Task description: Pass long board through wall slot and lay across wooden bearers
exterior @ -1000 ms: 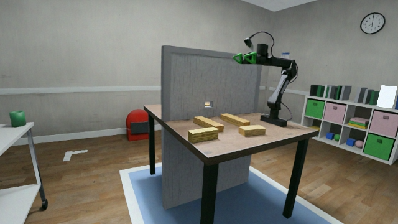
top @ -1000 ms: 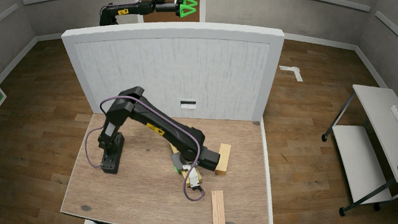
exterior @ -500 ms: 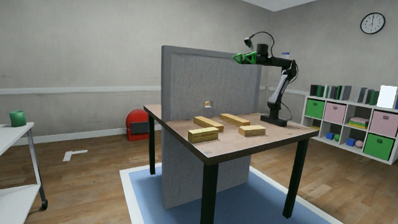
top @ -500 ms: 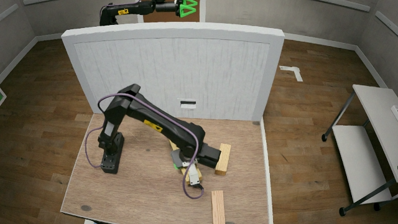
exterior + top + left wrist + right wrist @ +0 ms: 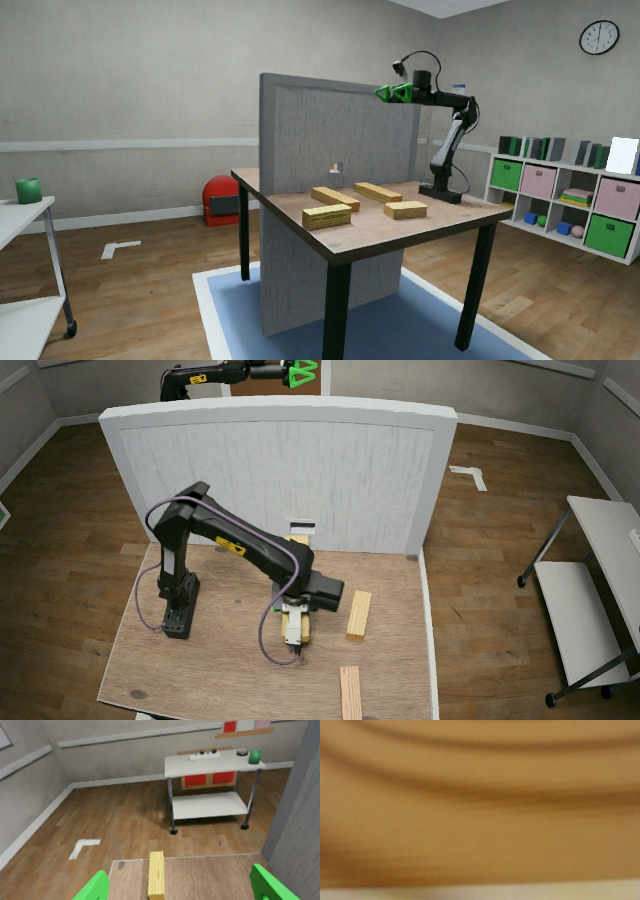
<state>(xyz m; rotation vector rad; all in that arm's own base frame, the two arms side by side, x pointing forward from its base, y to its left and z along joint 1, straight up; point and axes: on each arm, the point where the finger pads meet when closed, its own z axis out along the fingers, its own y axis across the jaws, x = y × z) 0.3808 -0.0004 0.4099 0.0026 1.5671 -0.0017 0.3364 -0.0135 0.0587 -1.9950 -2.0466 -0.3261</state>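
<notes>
My right hand is 50 mm to the right of the long board.
</notes>
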